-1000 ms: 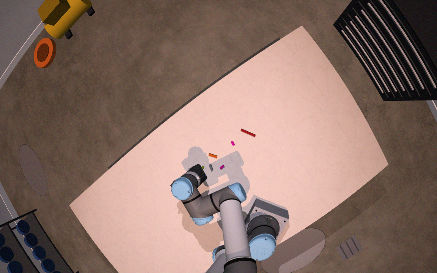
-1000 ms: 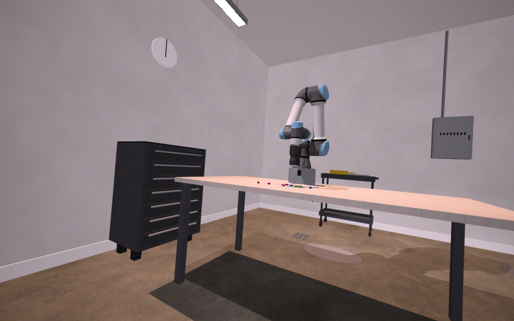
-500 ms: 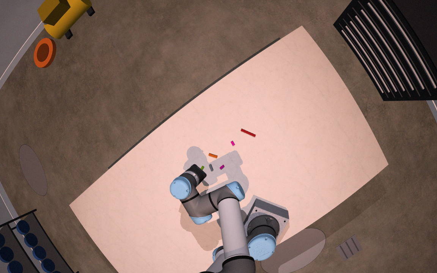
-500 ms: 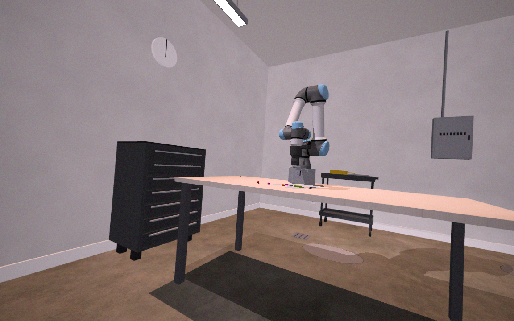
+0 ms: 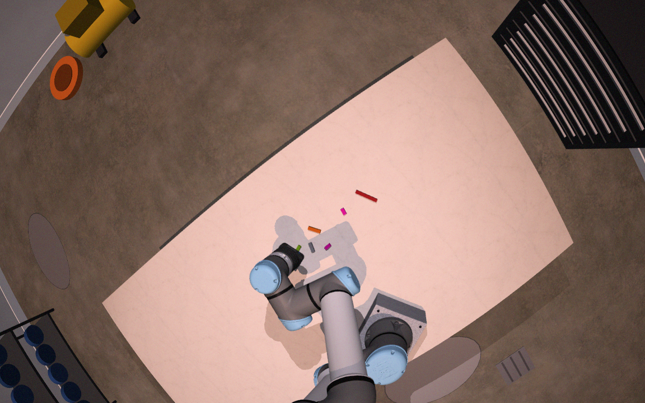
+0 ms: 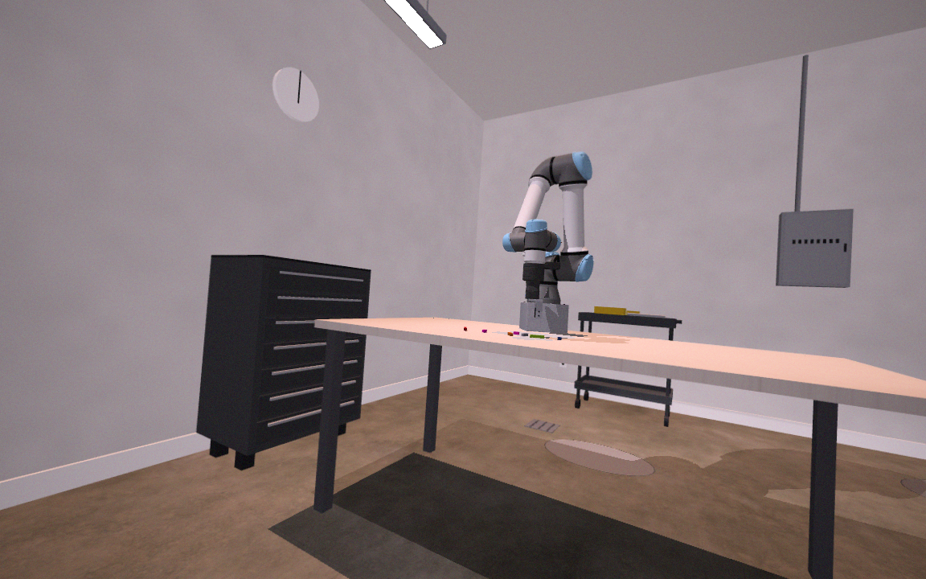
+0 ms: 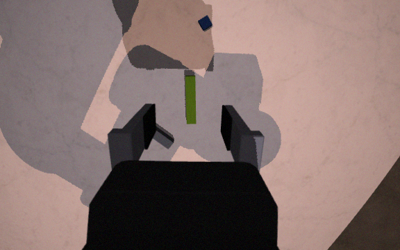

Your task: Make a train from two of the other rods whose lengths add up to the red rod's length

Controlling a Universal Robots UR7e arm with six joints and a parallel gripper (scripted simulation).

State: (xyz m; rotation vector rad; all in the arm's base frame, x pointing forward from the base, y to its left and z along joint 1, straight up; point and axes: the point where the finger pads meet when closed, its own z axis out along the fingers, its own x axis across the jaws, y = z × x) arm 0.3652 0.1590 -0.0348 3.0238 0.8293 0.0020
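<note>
The lime rod lies 80 mm below my hand. The rest, counted from my hand: blue rod 80 mm below, 70 mm to the left, 30 mm behind; orange rod 90 mm to the right, 80 mm below, 40 mm ahead; grey rod 80 mm below, 50 mm to the right, 10 mm behind.
</note>
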